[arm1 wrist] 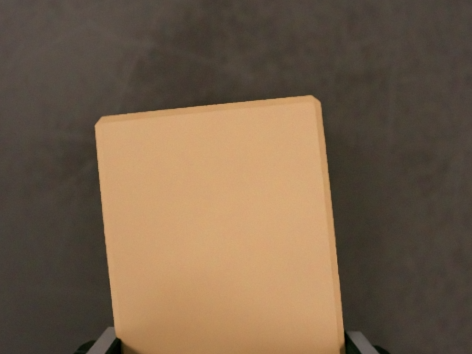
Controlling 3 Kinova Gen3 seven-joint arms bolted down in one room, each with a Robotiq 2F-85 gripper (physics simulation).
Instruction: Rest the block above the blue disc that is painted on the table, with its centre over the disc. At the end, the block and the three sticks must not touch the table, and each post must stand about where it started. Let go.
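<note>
The tan block, with bevelled edges, fills the middle and bottom of the arm1 wrist view, turned slightly. Its near end is cut off by the bottom of the view. The arm1 gripper has a fingertip against each long side of the block, at the bottom edge of the view, and is shut on it. I cannot tell whether the block touches the table. The blue disc, the three sticks and the posts do not show. The arm2 and arm3 grippers do not show.
The dark grey, faintly scratched table top shows behind the block and on both sides of it. A darker shadow lies along the block's far end and right side.
</note>
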